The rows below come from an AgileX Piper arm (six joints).
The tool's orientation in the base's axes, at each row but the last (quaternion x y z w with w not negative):
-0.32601, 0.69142, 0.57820, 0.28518
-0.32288, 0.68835, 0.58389, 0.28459
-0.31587, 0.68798, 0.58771, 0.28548
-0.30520, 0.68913, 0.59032, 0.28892
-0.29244, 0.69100, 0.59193, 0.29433
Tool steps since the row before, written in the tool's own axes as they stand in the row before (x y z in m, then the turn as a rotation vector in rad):
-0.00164, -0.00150, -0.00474, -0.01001, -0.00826, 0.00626
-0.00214, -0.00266, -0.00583, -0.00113, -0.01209, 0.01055
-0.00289, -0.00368, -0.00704, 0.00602, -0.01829, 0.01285
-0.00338, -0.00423, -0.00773, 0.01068, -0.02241, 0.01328
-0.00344, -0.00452, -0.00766, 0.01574, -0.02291, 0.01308
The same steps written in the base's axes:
0.00211, -0.00465, 0.00114, 0.01281, 0.00640, 0.00160
0.00333, -0.00581, 0.00091, 0.01026, 0.00922, -0.00828
0.00452, -0.00708, 0.00093, 0.01053, 0.01011, -0.01797
0.00512, -0.00788, 0.00092, 0.01067, 0.00968, -0.02419
0.00519, -0.00797, 0.00064, 0.00771, 0.00914, -0.02830

